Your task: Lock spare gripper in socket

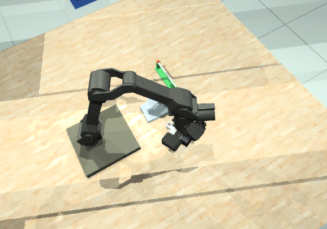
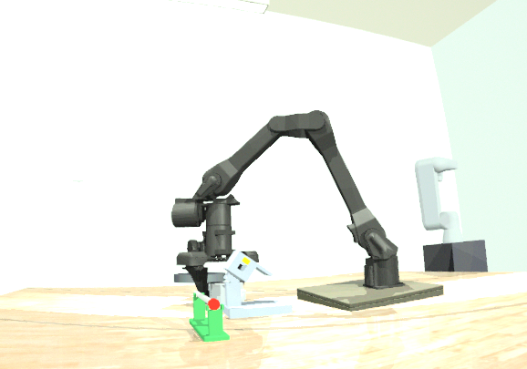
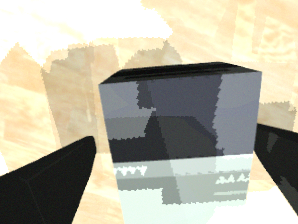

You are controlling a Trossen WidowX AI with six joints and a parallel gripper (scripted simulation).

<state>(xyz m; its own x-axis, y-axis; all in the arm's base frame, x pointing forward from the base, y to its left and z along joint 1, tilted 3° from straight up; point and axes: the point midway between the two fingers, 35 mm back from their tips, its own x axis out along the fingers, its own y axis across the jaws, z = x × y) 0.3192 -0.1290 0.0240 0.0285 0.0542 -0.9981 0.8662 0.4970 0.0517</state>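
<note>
Right now my gripper tip is 30 mm past the mount, 150 mm to the right of it and 40 mm below it. Round my gripper tip: spare gripper 10 mm behind, 10 mm to the left, 10 mm above; then green cradle 50 mm ahead, 270 mm to the left, 10 mm above.
</note>
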